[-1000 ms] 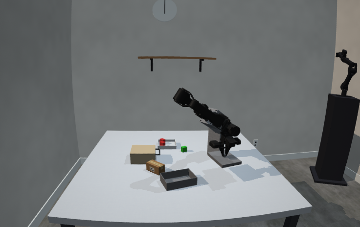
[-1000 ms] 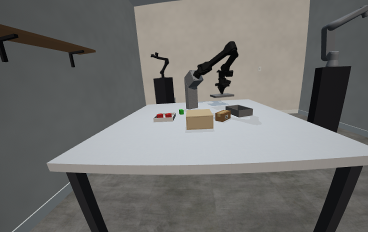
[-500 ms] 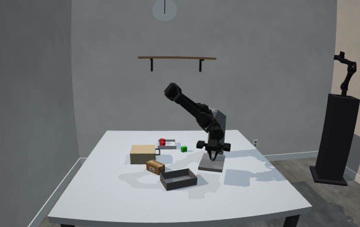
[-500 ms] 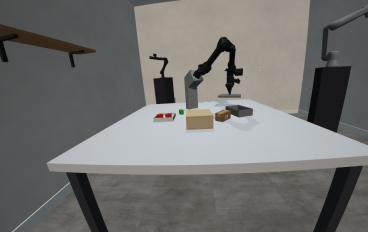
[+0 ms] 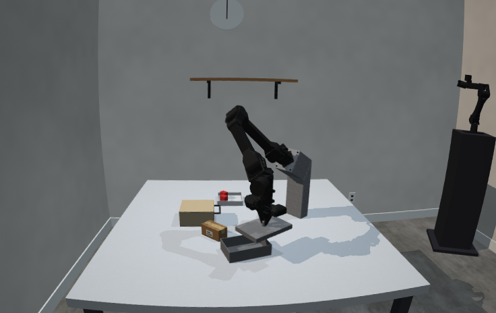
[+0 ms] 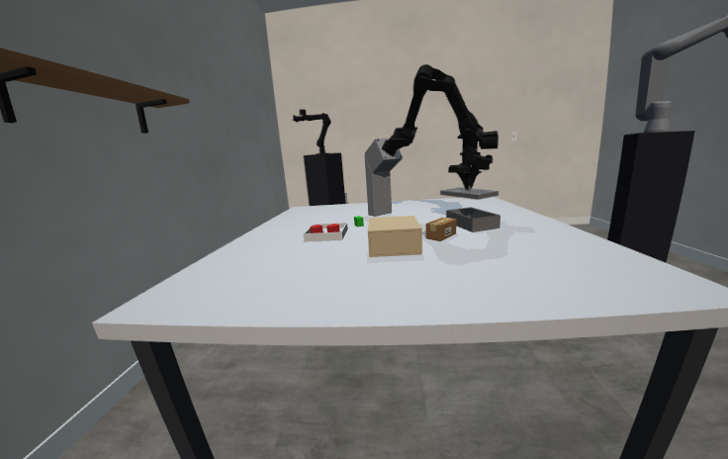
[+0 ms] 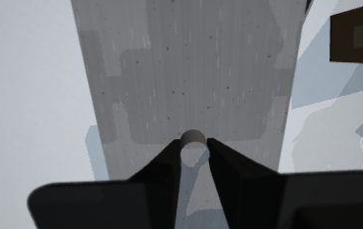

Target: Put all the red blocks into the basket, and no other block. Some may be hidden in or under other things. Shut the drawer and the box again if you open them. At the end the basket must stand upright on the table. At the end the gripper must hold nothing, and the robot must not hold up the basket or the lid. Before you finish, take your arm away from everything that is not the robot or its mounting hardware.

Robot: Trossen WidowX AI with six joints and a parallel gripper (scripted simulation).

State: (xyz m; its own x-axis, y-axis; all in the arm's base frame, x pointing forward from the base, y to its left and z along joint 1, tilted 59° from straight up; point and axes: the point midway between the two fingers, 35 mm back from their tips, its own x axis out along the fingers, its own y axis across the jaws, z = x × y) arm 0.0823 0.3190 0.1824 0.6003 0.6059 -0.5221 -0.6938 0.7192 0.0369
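The cardboard box lies 250 mm ahead of my hand, 130 mm below it and 50 mm to the right of it. Also, from my hand: knobbed lid 40 mm below; then dark grey box 150 mm below, 70 mm ahead, 20 mm to the left; then shallow basket 460 mm to the right, 370 mm ahead, 160 mm below.
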